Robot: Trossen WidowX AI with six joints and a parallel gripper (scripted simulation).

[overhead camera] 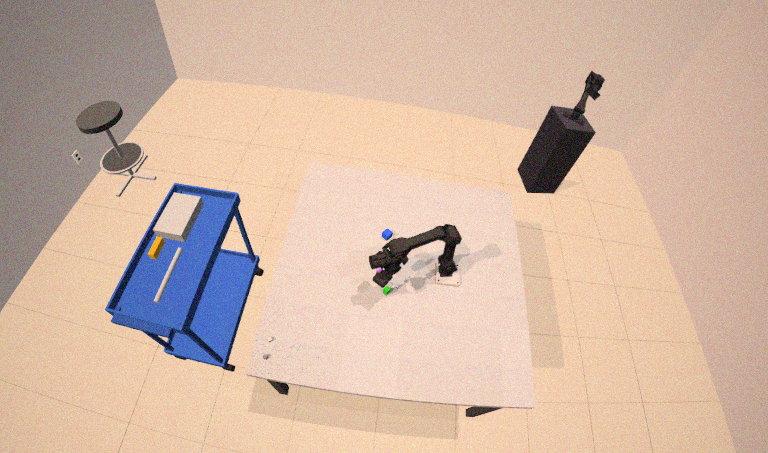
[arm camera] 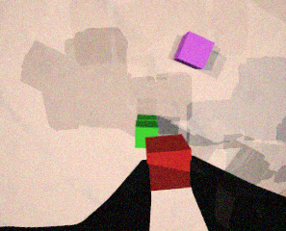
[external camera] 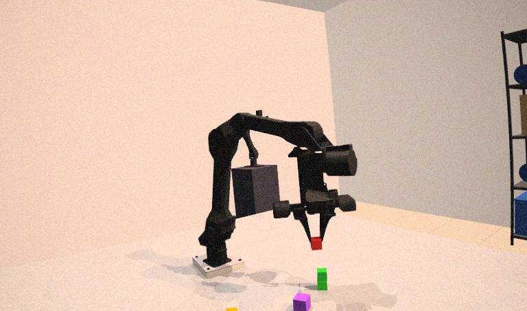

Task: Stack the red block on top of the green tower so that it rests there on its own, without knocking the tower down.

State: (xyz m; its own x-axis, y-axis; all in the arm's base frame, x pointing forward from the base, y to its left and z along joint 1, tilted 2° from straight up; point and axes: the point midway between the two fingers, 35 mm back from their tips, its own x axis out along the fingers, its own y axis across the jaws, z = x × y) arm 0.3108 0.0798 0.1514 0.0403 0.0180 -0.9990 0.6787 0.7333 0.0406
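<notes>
The purple cube lies 20 mm ahead of my gripper tip, 80 mm to the right of it and 110 mm below it. Round my gripper tip: yellow cube: 60 mm behind, 210 mm to the right, 110 mm below; blue cube: 30 mm behind, 310 mm to the right, 110 mm below; red block: right at my gripper tip.
</notes>
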